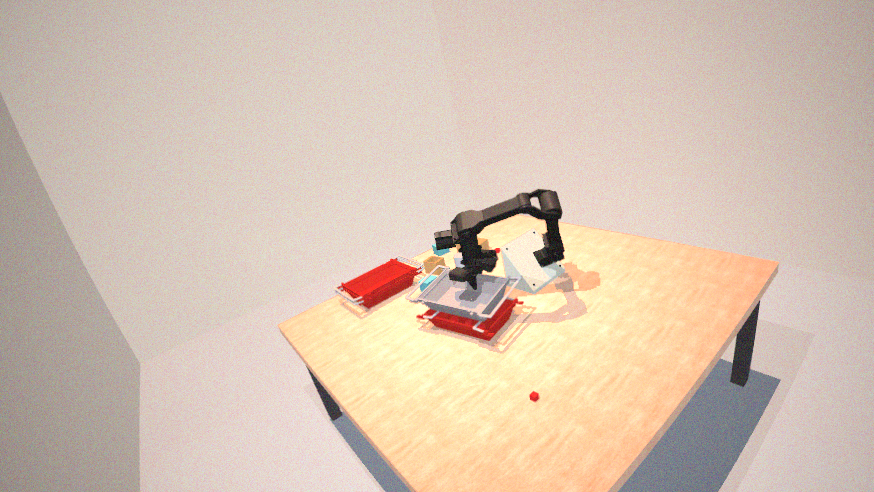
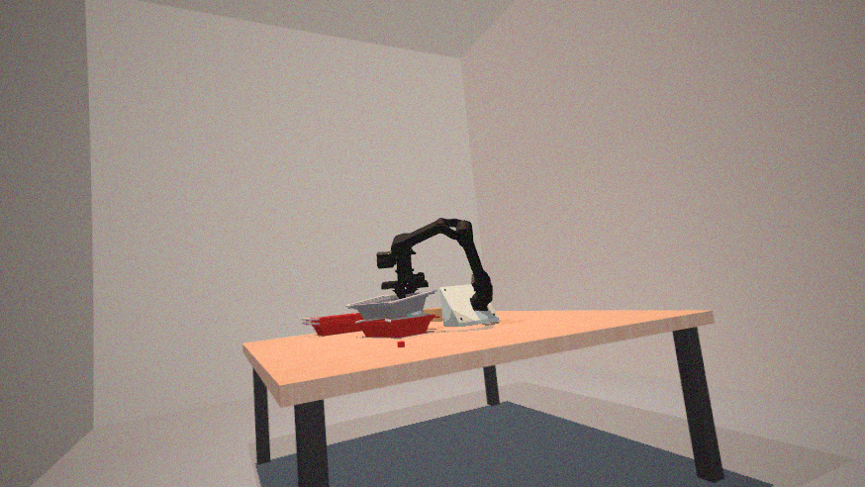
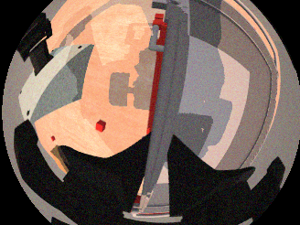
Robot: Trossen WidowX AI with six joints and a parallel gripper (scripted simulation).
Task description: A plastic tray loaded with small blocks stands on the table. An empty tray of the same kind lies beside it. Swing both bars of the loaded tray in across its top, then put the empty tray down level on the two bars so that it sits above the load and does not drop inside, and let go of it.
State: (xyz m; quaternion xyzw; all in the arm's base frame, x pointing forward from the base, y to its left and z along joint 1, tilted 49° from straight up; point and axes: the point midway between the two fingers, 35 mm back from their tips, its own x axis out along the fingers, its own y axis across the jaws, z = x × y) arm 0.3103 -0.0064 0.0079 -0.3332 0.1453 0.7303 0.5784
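Now: gripper tip 70 mm short of the grey tray, 30 mm below it and 20 mm to the right of it. Round my gripper tip: small red cube: 420 mm to the left, 160 mm ahead, 80 mm below; then tan box: 410 mm to the right, 80 mm below, 80 mm behind.
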